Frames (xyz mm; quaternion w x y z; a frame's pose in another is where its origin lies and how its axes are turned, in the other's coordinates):
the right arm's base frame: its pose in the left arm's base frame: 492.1 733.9 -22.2 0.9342 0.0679 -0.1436 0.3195
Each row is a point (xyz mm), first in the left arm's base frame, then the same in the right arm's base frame.
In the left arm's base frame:
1: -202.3 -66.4 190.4
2: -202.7 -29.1 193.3
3: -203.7 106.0 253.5
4: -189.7 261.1 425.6
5: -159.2 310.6 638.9
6: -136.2 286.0 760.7
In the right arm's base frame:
1: -919.9 -194.0 533.0
2: -897.7 -164.3 527.7
3: -801.7 -55.3 555.5
4: -647.9 64.1 681.9
5: -529.9 91.7 866.8
6: -488.7 62.5 982.6

